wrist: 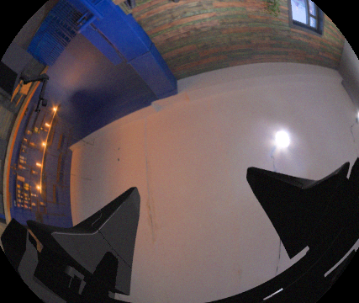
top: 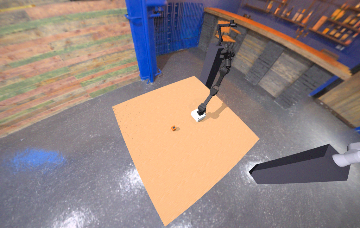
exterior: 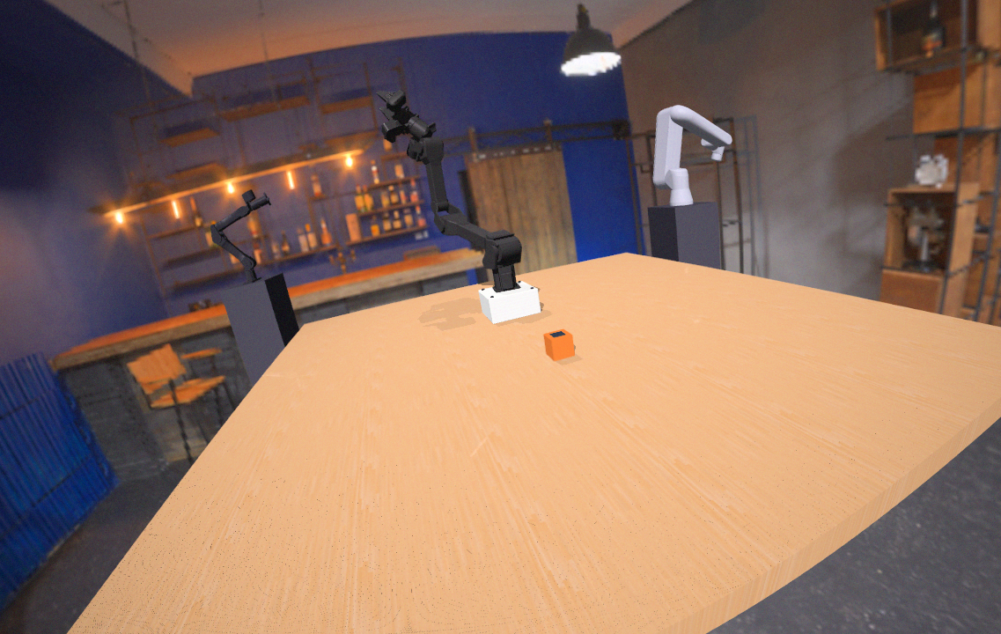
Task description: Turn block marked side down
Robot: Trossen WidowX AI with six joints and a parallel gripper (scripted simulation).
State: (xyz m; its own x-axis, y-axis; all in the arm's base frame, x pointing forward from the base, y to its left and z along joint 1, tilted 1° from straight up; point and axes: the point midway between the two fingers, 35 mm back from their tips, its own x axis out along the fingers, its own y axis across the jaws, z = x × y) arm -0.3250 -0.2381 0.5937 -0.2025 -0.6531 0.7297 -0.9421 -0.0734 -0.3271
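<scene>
The small orange block is 68 cm ahead of my gripper tip, 28 cm to the left of it and 66 cm below it.
</scene>
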